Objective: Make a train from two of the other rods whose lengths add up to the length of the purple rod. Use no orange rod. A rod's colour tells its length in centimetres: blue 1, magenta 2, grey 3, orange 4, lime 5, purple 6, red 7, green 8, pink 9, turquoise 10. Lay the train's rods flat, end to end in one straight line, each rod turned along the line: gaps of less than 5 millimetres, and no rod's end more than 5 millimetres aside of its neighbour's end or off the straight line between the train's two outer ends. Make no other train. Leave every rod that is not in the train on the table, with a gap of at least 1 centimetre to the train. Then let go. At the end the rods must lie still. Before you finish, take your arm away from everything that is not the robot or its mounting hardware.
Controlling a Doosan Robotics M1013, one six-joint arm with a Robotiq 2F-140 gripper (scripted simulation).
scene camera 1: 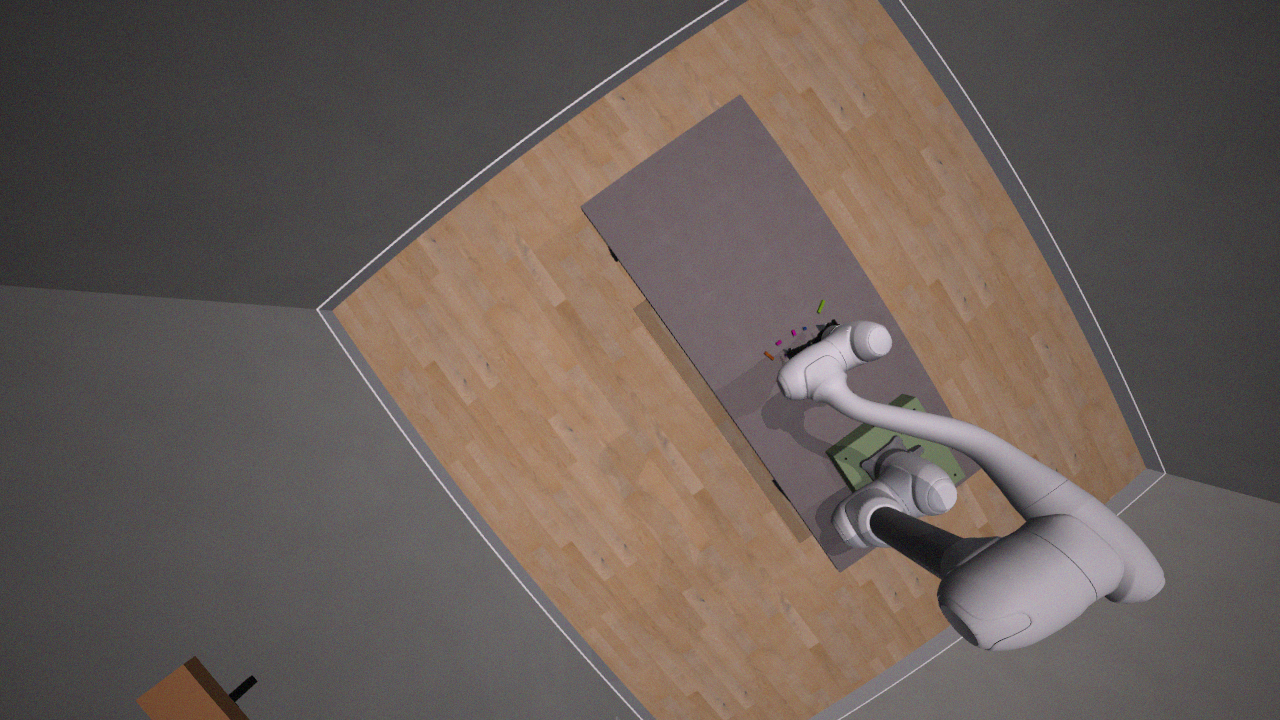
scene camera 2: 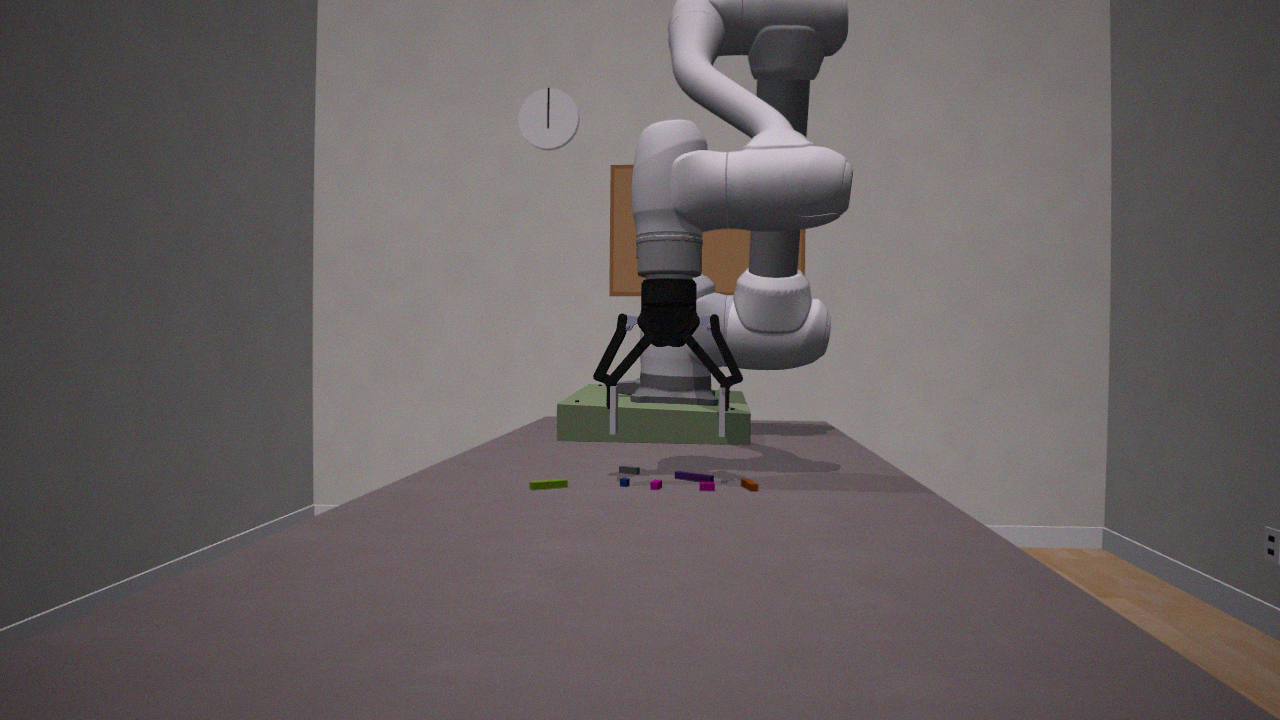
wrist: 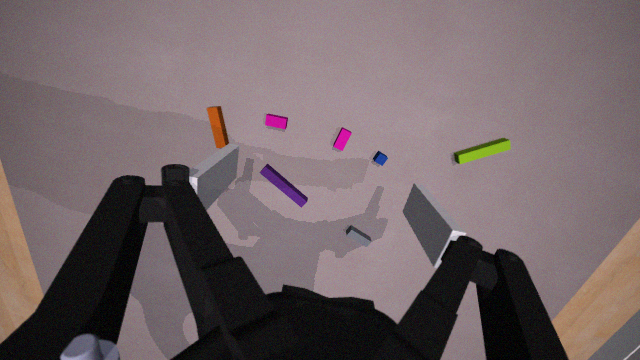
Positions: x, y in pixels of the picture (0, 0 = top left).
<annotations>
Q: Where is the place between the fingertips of my gripper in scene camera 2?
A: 667, 434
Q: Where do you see a lime rod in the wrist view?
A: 503, 144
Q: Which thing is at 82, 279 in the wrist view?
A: My gripper.
</annotations>
